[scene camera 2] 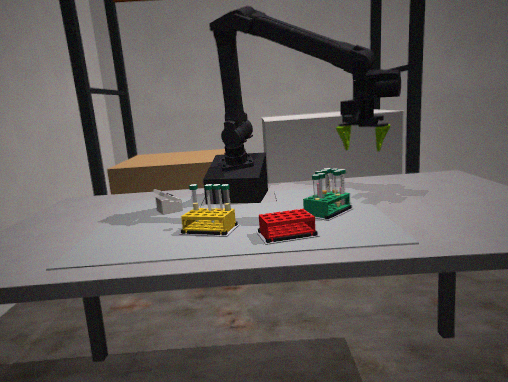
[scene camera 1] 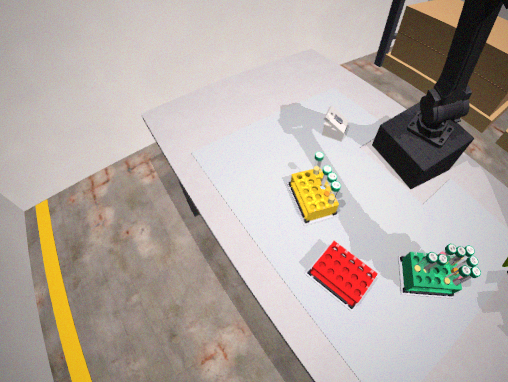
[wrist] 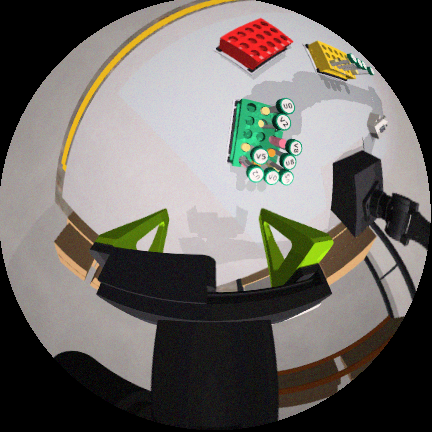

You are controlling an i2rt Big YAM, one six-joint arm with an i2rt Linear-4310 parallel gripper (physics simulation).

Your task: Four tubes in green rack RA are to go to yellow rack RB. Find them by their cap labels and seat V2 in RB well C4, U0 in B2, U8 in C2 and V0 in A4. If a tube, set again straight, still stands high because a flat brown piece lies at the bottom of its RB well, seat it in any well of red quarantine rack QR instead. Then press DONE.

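Frame: origin at the arm's base, x ahead, y left, z up, level; centimetres.
Seen in the pictures: gripper, fingertip midpoint: (scene camera 2: 362, 150) (wrist: 213, 213); arm's base, link origin: (scene camera 2: 237, 164) (scene camera 1: 429, 130) (wrist: 371, 200).
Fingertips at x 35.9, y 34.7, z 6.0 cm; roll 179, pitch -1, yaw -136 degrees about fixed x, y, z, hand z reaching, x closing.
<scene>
Offsets run from my fingertips to a thing's top centre. "spot": to the spot under its first point.
My gripper (scene camera 2: 363, 149) (wrist: 213, 213) is open and empty, high above the table, right of green rack RA {dx -1.2, dy -11.0, dz -13.1 cm} (scene camera 1: 414, 284) (scene camera 2: 312, 207) (wrist: 242, 112). RA holds several green-capped tubes; in the wrist view I read U0 {spot: dx +1.8, dy -15.0, dz -5.6 cm} (wrist: 287, 106), V2 {spot: dx +0.4, dy -13.1, dz -5.7 cm} (wrist: 283, 122), U8 {spot: dx -4.6, dy -10.5, dz -5.6 cm} (wrist: 289, 162) and V0 {spot: dx -4.6, dy -7.0, dz -5.6 cm} (wrist: 271, 177), besides V8 {spot: dx -3.4, dy -12.6, dz -5.6 cm} (wrist: 295, 147) and V5 {spot: dx -1.0, dy -7.5, dz -5.6 cm} (wrist: 259, 156). Yellow rack RB {dx +3.3, dy -47.6, dz -13.1 cm} (scene camera 1: 311, 214) (scene camera 2: 191, 221) (wrist: 320, 54) holds several green-capped tubes along its far side. Their labels are too small to read. Red rack QR {dx +14.8, dy -27.5, dz -13.1 cm} (scene camera 1: 345, 271) (scene camera 2: 287, 226) (wrist: 255, 42) shows no tubes. RB's well bottoms cannot be made out.
A small pale box with a sloped top {dx -23.7, dy -60.9, dz -10.4 cm} (scene camera 1: 336, 120) (scene camera 2: 168, 201) (wrist: 377, 125), probably the DONE button, stands beyond RB. The black arm base (scene camera 1: 417, 150) (scene camera 2: 235, 181) (wrist: 356, 190) stands at the back of the table. RA's tubes stand close together, some caps nearly touching.
</scene>
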